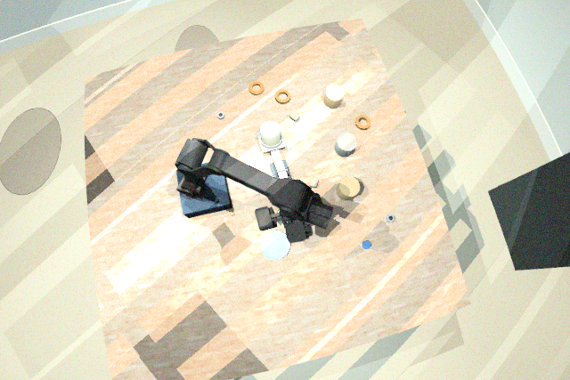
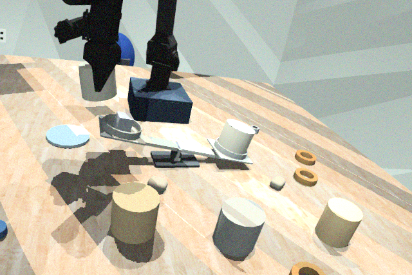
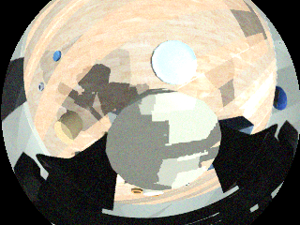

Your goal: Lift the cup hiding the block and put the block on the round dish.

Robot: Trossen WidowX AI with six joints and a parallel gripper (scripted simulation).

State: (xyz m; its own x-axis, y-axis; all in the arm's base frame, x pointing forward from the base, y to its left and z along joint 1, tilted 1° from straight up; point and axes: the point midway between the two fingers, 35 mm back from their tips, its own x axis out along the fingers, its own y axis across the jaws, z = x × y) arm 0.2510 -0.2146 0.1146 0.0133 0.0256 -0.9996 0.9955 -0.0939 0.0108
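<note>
Right now my gripper tip is 4 cm short of the small pale block, 5 cm to the right of it and 6 cm above it. From my gripper tip the other things lie so: grey cylinder 29 cm ahead, 20 cm to the left, 11 cm below; then blue disc 23 cm ahead, 17 cm to the right, 14 cm below; then light blue round dish 6 cm behind, 5 cm to the right, 15 cm below.
</note>
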